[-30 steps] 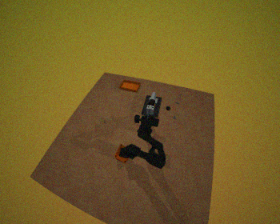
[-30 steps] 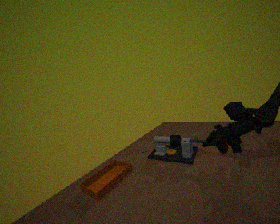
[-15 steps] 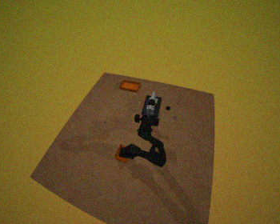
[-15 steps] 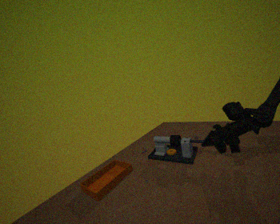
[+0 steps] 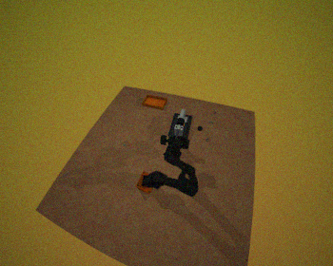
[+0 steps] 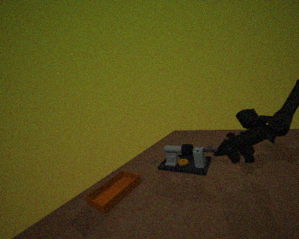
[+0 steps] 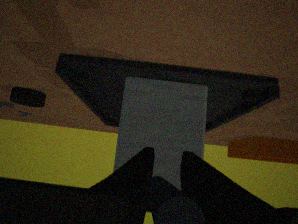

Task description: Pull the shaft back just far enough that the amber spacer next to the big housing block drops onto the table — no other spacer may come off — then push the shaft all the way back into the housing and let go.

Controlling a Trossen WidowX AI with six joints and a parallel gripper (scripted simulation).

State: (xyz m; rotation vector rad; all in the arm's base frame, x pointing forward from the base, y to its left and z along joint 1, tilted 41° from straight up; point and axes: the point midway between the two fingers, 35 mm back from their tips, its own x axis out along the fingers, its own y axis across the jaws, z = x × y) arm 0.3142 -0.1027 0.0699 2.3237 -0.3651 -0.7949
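My gripper tip is 150 mm short of the amber spacer, 50 mm above it and 10 mm to the left of it. Round my gripper tip: orange tray 370 mm ahead, 260 mm to the left, 50 mm below; dark disc 160 mm to the right, 140 mm ahead, 50 mm below.
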